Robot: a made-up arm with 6 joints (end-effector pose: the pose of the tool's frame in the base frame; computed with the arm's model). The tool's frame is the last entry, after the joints.
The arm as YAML. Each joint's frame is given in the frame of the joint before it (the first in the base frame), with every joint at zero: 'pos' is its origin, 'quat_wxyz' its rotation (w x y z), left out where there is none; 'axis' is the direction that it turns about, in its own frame. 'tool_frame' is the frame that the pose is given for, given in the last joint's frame.
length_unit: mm
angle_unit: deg
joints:
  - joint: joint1
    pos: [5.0, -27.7, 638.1]
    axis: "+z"
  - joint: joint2
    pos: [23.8, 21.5, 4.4]
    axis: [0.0, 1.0, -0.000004]
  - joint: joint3
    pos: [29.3, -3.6, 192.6]
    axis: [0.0, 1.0, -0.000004]
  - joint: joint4
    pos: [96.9, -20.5, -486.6]
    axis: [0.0, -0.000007, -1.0]
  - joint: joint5
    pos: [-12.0, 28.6, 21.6]
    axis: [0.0, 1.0, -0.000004]
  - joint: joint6
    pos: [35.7, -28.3, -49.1]
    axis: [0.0, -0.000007, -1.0]
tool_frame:
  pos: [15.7, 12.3, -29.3]
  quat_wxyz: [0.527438, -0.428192, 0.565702, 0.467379]
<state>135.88 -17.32 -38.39 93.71 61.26 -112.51</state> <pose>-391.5 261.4 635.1 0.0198 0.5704 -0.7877 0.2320</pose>
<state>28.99 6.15 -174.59 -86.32 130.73 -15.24</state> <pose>135.1 -74.3 1286.5 -0.5020 0.6123 -0.0450 0.6091</pose>
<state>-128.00 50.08 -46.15 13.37 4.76 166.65</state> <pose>-163.9 -213.8 193.1 -0.6515 0.2713 0.6324 0.3194</pose>
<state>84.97 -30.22 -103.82 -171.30 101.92 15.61</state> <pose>46.0 147.1 1312.3 -0.5566 0.2225 -0.6335 0.4892</pose>
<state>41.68 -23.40 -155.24 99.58 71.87 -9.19</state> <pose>-140.3 -69.9 1369.9 -0.1453 -0.6696 0.6536 0.3214</pose>
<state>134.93 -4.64 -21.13 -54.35 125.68 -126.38</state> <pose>-132.8 207.6 465.7 -0.0345 -0.1570 0.0256 0.9867</pose>
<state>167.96 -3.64 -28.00 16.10 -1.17 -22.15</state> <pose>-427.1 59.8 445.9 0.4391 0.5362 -0.6663 0.2752</pose>
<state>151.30 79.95 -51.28 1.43 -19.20 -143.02</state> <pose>-57.0 10.1 118.6 -0.0772 0.6573 0.0695 0.7465</pose>
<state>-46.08 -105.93 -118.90 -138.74 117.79 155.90</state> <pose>-458.4 379.5 812.2 -0.3717 0.7411 0.4927 0.2644</pose>
